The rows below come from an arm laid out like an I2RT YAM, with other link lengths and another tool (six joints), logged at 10 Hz.
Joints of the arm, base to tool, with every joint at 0 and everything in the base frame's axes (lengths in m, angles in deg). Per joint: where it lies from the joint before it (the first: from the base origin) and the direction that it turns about. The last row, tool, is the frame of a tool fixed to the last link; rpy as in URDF.
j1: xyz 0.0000 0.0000 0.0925 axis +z
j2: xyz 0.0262 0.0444 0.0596 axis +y
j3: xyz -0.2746 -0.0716 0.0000 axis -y
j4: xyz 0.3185 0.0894 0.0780 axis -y
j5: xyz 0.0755 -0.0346 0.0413 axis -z
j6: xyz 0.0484 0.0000 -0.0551 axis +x
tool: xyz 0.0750 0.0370 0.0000 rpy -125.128 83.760 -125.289
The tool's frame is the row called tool.
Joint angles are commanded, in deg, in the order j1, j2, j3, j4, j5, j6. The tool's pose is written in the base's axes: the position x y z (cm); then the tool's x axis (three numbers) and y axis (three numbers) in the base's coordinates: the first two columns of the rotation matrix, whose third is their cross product. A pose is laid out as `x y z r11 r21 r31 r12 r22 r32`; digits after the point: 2 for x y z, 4 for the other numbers.
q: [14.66 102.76 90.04 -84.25 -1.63 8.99]
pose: 35.32 16.23 23.05 -0.9653 -0.1844 0.1850 -0.1839 0.9827 0.0199
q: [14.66 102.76 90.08 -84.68 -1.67 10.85]
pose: 35.30 16.21 23.08 -0.9695 -0.1522 0.1923 -0.1520 0.9883 0.0159
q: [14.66 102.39 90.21 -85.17 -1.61 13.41]
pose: 35.30 16.16 23.38 -0.9753 -0.1079 0.1926 -0.1082 0.9941 0.0091
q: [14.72 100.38 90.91 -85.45 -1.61 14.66]
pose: 35.18 16.15 25.00 -0.9844 -0.0891 0.1516 -0.0881 0.9960 0.0133
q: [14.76 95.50 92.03 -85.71 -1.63 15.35]
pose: 34.46 15.99 28.61 -0.9953 -0.0805 0.0538 -0.0789 0.9964 0.0305
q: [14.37 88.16 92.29 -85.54 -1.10 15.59]
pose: 32.78 15.17 33.07 -0.9944 -0.0685 -0.0811 -0.0723 0.9963 0.0458
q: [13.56 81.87 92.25 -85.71 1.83 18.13]
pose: 31.19 13.57 36.40 -0.9813 -0.0033 -0.1925 -0.0086 0.9996 0.0270
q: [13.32 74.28 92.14 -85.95 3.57 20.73]
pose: 28.46 12.33 40.18 -0.9471 0.0556 -0.3160 0.0436 0.9980 0.0449
